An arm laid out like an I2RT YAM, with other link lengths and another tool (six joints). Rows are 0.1 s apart.
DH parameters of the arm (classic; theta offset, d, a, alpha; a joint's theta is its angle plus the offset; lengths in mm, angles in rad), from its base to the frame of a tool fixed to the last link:
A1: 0 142.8 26 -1.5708
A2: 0 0 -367 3.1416
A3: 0.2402 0 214.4 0
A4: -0.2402 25.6 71 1.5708
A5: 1.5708 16.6 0 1.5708
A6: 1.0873 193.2 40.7 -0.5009
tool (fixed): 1.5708 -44.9 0 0
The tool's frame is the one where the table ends.
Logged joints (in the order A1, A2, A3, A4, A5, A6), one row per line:
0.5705 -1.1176 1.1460 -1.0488 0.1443 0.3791
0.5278 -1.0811 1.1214 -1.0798 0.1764 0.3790
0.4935 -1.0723 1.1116 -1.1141 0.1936 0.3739
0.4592 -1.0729 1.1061 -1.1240 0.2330 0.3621
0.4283 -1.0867 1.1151 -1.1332 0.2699 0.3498
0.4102 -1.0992 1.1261 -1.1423 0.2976 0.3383
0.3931 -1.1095 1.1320 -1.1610 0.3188 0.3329
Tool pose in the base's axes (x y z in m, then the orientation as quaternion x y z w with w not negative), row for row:
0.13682 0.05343 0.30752 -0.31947 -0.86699 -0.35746 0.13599
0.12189 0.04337 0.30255 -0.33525 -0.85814 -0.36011 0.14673
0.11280 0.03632 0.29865 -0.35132 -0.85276 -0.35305 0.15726
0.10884 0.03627 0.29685 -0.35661 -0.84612 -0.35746 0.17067
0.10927 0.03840 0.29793 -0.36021 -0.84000 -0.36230 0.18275
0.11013 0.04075 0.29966 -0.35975 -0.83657 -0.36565 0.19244
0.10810 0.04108 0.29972 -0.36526 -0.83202 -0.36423 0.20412
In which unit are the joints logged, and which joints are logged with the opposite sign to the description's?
The joints are logged in radians. Opposite sign: A2, A5.
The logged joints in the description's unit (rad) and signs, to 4 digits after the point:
0.5705 1.1176 1.1460 -1.0488 -0.1443 0.3791
0.5278 1.0811 1.1214 -1.0798 -0.1764 0.3790
0.4935 1.0723 1.1116 -1.1141 -0.1936 0.3739
0.4592 1.0729 1.1061 -1.1240 -0.2330 0.3621
0.4283 1.0867 1.1151 -1.1332 -0.2699 0.3498
0.4102 1.0992 1.1261 -1.1423 -0.2976 0.3383
0.3931 1.1095 1.1320 -1.1610 -0.3188 0.3329

